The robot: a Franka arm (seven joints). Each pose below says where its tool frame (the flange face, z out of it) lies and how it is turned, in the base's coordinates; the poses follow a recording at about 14 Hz.
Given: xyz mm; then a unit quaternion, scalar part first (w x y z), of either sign.
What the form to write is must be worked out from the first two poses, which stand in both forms.
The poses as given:
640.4, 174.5, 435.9, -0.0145, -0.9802, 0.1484, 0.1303
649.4, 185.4, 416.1, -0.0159, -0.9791, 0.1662, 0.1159
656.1, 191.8, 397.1, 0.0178, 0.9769, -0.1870, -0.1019
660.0, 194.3, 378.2, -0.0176, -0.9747, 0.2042, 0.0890
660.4, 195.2, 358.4, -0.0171, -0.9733, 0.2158, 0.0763
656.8, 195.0, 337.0, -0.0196, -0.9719, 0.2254, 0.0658
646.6, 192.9, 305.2, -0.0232, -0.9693, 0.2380, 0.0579
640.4, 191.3, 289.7, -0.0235, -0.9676, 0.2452, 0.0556
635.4, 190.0, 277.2, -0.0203, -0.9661, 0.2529, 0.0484
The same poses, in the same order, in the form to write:
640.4, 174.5, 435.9, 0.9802, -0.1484, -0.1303, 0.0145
649.4, 185.4, 416.1, 0.9791, -0.1662, -0.1159, 0.0159
656.1, 191.8, 397.1, 0.9769, -0.1870, -0.1019, 0.0178
660.0, 194.3, 378.2, 0.9747, -0.2042, -0.0890, 0.0176
660.4, 195.2, 358.4, 0.9733, -0.2158, -0.0763, 0.0171
656.8, 195.0, 337.0, 0.9719, -0.2254, -0.0658, 0.0196
646.6, 192.9, 305.2, 0.9693, -0.2380, -0.0579, 0.0232
640.4, 191.3, 289.7, 0.9676, -0.2452, -0.0556, 0.0235
635.4, 190.0, 277.2, 0.9661, -0.2529, -0.0484, 0.0203

